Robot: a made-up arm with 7 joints. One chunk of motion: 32 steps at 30 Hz.
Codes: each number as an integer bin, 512 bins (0 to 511) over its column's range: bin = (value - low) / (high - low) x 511, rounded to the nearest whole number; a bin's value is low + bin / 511 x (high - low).
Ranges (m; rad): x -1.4..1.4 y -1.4..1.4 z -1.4..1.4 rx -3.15..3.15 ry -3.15..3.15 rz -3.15..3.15
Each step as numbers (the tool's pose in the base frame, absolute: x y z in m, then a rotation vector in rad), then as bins.
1 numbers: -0.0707 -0.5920 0.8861 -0.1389 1.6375 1.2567
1 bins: 243 147 417 244 388 357
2 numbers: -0.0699 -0.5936 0.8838 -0.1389 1.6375 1.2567
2 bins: 243 147 417 244 388 357
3 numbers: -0.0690 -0.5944 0.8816 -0.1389 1.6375 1.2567
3 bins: 243 147 416 244 388 357
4 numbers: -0.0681 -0.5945 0.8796 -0.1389 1.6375 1.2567
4 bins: 243 147 416 244 388 357
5 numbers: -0.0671 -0.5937 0.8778 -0.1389 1.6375 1.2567
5 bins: 243 147 416 244 388 357
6 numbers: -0.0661 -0.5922 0.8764 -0.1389 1.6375 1.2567
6 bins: 243 147 415 244 388 357
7 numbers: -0.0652 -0.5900 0.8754 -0.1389 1.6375 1.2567
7 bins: 244 148 415 244 388 357
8 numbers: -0.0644 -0.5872 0.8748 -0.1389 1.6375 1.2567
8 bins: 244 148 415 244 388 357
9 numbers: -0.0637 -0.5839 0.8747 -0.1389 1.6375 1.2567
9 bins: 244 149 415 244 388 357
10 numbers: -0.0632 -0.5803 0.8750 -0.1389 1.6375 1.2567
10 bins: 244 150 415 244 388 357
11 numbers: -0.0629 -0.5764 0.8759 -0.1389 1.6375 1.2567
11 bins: 244 150 415 244 388 357
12 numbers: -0.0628 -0.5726 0.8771 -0.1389 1.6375 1.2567
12 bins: 244 151 416 244 388 357
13 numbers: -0.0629 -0.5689 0.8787 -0.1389 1.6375 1.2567
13 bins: 244 152 416 244 388 357
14 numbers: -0.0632 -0.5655 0.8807 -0.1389 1.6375 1.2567
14 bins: 244 152 416 244 388 357
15 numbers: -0.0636 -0.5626 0.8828 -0.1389 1.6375 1.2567
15 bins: 244 153 417 244 388 357
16 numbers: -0.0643 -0.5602 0.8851 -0.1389 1.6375 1.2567
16 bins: 244 153 417 244 388 357
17 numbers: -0.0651 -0.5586 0.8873 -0.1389 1.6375 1.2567
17 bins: 244 154 417 244 388 357
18 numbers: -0.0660 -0.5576 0.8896 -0.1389 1.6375 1.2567
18 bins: 243 154 418 244 388 357
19 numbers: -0.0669 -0.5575 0.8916 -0.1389 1.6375 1.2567
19 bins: 243 154 418 244 388 357
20 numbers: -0.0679 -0.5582 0.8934 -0.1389 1.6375 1.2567
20 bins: 243 154 419 244 388 357
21 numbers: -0.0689 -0.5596 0.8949 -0.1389 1.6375 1.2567
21 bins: 243 153 419 244 388 357
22 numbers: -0.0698 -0.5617 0.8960 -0.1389 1.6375 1.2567
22 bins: 243 153 419 244 388 357
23 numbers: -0.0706 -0.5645 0.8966 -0.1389 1.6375 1.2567
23 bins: 243 152 419 244 388 357
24 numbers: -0.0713 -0.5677 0.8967 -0.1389 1.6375 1.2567
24 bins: 242 152 419 244 388 357
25 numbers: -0.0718 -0.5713 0.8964 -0.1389 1.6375 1.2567
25 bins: 242 151 419 244 388 357
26 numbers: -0.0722 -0.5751 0.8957 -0.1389 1.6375 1.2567
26 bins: 242 151 419 244 388 357
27 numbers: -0.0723 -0.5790 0.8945 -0.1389 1.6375 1.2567
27 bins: 242 150 419 244 388 357
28 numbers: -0.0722 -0.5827 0.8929 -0.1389 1.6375 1.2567
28 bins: 242 149 418 244 388 357
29 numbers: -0.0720 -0.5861 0.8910 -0.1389 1.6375 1.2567
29 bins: 242 149 418 244 388 357
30 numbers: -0.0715 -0.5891 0.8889 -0.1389 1.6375 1.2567
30 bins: 242 148 418 244 388 357
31 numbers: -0.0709 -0.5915 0.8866 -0.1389 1.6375 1.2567
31 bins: 243 148 417 244 388 357
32 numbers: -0.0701 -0.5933 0.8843 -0.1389 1.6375 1.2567
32 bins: 243 147 417 244 388 357
